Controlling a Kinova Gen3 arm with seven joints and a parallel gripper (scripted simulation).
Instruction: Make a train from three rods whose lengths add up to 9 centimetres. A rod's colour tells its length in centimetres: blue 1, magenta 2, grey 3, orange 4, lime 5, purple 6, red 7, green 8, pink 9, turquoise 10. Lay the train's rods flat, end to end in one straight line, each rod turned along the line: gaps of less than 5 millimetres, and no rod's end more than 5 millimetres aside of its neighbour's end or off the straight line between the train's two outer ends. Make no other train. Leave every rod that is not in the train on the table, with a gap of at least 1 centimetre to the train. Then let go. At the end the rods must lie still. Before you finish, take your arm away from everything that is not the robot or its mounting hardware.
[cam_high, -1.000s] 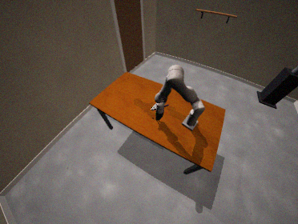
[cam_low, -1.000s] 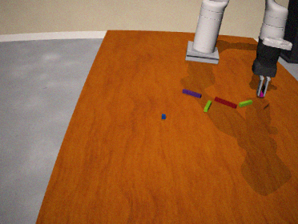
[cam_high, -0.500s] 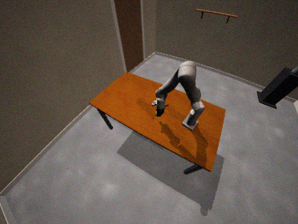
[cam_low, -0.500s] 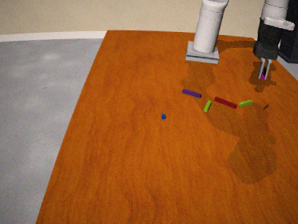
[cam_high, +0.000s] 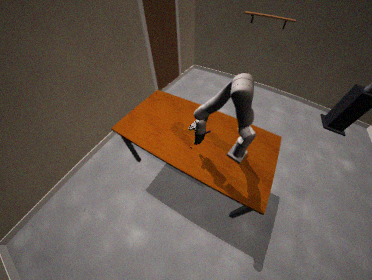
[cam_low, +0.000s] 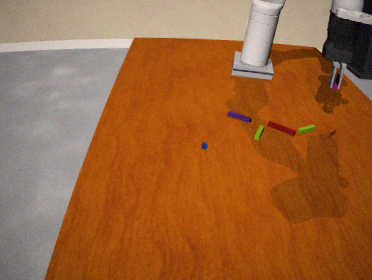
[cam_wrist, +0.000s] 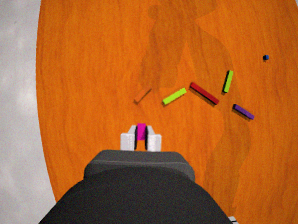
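Right now the blue rod is 110 mm ahead of my hand, 330 mm to the right of it and 110 mm below it. The rest, counted from my hand: orange rod (60 mm ahead, 10 mm to the right, 110 mm below); red rod (40 mm ahead, 140 mm to the right, 110 mm below); magenta rod (10 mm below).
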